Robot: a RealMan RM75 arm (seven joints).
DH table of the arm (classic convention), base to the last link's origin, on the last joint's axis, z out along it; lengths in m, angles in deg. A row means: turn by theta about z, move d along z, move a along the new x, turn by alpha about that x. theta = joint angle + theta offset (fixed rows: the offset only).
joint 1: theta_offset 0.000  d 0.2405  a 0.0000  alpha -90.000
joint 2: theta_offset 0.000  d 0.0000  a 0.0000  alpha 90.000
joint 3: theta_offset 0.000  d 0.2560  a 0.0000  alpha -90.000
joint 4: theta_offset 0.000  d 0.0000  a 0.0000  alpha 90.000
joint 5: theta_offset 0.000  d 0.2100  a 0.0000  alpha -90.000
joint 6: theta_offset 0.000  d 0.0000  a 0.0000  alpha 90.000
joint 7: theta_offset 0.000  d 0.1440  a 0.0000  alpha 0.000
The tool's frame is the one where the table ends.
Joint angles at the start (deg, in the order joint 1, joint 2, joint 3, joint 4, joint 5, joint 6, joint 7): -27.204, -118.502, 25.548, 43.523, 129.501, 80.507, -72.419
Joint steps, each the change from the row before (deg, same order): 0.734, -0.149, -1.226, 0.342, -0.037, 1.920, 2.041; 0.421, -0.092, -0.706, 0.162, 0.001, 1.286, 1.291; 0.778, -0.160, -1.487, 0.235, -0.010, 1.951, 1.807; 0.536, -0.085, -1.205, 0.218, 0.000, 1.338, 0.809; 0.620, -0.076, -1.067, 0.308, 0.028, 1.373, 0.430; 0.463, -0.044, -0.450, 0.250, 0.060, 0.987, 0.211
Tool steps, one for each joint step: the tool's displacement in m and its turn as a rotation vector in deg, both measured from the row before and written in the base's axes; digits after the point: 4 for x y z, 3 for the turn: -0.0016, -0.0069, 0.0013, 0.003, -0.336, -1.383; -0.0006, -0.0044, 0.0004, -0.112, -0.247, -0.971; -0.0020, -0.0076, 0.0014, 0.192, -0.650, -1.027; -0.0016, -0.0052, 0.0018, 0.298, -0.675, -0.289; -0.0018, -0.0057, 0.0018, 0.168, -0.751, -0.013; -0.0010, -0.0041, 0.0008, -0.148, -0.421, -0.069
